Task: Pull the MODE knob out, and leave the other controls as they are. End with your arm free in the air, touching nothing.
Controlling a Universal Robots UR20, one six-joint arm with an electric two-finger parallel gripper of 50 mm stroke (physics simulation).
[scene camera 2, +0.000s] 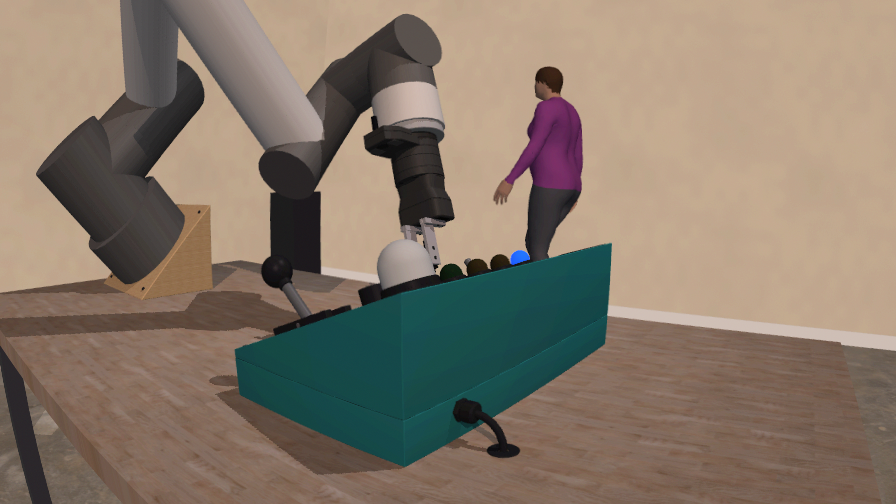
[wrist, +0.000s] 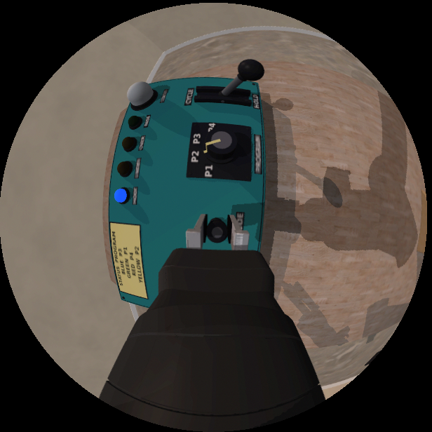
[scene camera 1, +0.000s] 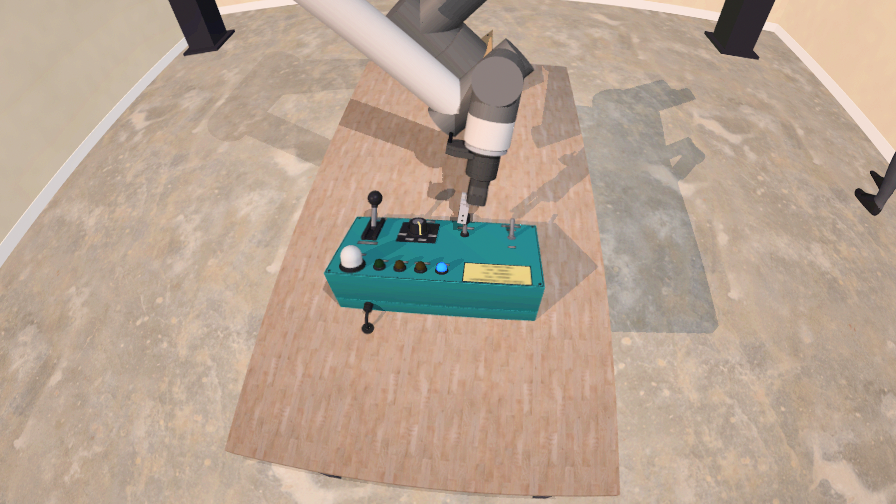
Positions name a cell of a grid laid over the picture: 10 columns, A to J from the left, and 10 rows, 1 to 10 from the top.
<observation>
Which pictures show my gripper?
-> Scene camera 2, the wrist view and scene camera 1: all of them.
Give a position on a program selector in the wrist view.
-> F4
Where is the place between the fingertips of my gripper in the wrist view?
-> F6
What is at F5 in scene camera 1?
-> My gripper.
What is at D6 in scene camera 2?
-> A ball-topped lever.
</observation>
